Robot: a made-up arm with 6 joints. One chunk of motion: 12 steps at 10 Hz.
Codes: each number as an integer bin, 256 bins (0 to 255) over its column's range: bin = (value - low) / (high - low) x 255, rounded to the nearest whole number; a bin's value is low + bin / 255 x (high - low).
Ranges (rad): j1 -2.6..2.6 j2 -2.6..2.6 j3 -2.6..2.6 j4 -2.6..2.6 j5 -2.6..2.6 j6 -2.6..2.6
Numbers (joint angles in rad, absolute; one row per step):
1: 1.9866 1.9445 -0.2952 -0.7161 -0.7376 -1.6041
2: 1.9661 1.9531 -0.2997 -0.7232 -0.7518 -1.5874
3: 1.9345 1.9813 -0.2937 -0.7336 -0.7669 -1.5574
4: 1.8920 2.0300 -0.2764 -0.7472 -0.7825 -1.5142
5: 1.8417 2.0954 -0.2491 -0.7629 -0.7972 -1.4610
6: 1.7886 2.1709 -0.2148 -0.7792 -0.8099 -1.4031
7: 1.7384 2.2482 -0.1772 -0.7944 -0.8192 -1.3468
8: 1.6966 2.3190 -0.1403 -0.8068 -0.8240 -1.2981
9: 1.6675 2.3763 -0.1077 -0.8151 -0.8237 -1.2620
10: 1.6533 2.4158 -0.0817 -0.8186 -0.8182 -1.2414
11: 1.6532 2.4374 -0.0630 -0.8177 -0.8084 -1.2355
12: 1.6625 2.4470 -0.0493 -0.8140 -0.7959 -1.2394
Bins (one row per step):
1: 225 223 113 92 91 49
2: 224 223 113 92 91 50
3: 222 225 113 92 90 51
4: 220 227 114 91 89 53
5: 218 230 115 90 88 56
6: 215 234 117 89 88 59
7: 213 238 119 89 87 61
8: 211 241 121 88 87 64
9: 209 244 122 88 87 66
10: 209 246 123 87 87 67
11: 209 247 124 87 88 67
12: 209 247 125 88 88 67

